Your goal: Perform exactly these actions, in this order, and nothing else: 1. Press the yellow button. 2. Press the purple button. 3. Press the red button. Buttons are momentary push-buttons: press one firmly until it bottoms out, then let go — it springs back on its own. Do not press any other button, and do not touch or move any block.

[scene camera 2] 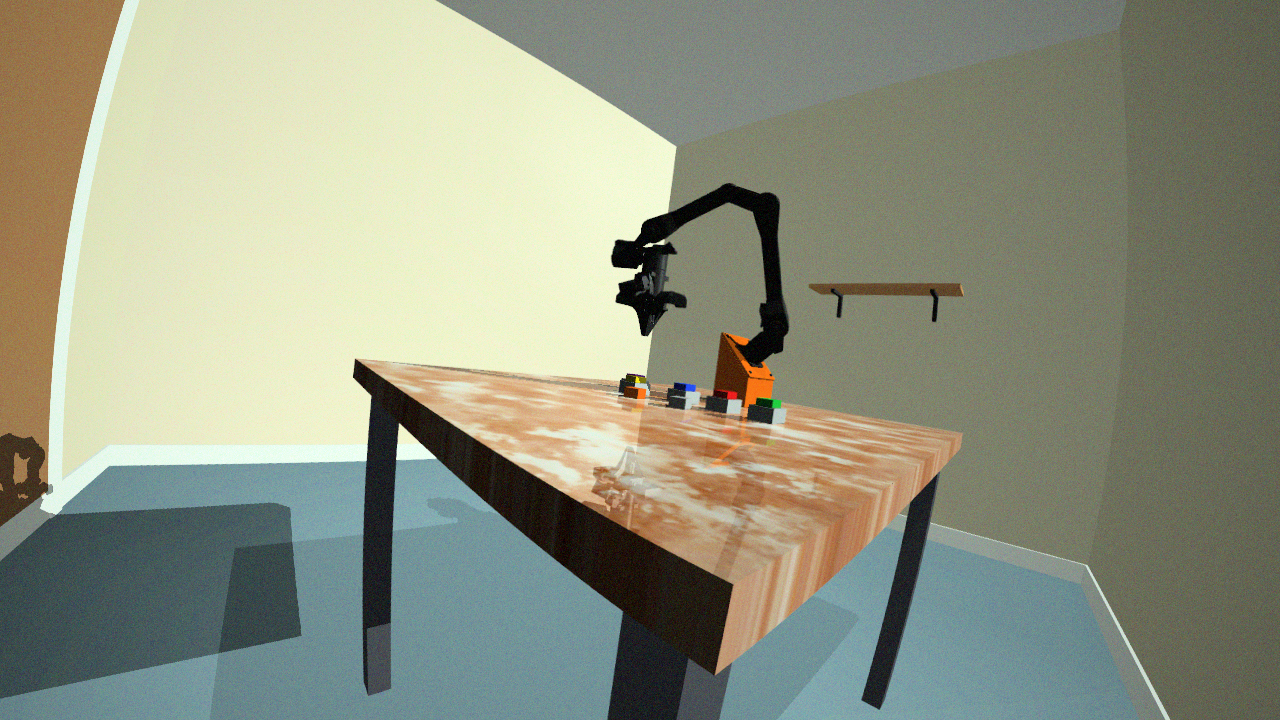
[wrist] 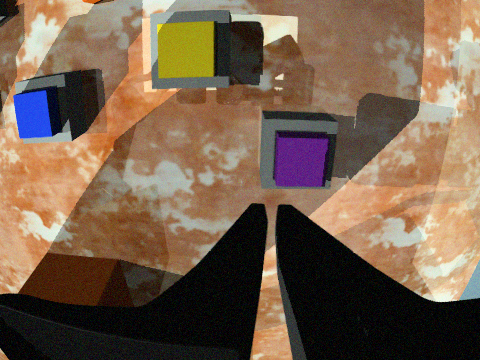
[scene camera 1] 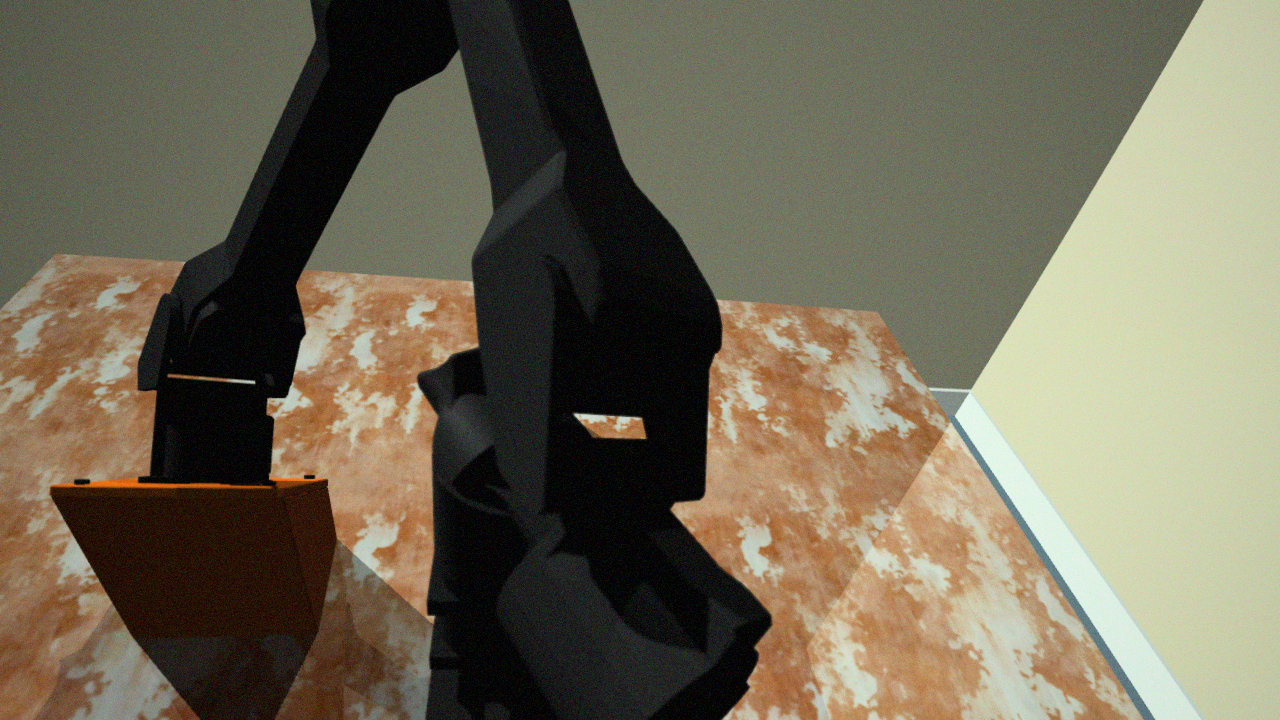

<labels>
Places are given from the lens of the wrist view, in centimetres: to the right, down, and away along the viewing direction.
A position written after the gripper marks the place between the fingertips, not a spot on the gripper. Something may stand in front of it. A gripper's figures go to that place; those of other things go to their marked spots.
gripper [wrist: 269,217]: 1, 1, 10
blue button [wrist: 36,111]: -14, -4, 17
yellow button [wrist: 188,49]: -3, -7, 16
purple button [wrist: 302,159]: 4, -1, 19
The marked spots on the blue button and the purple button are 18 cm apart.
</labels>
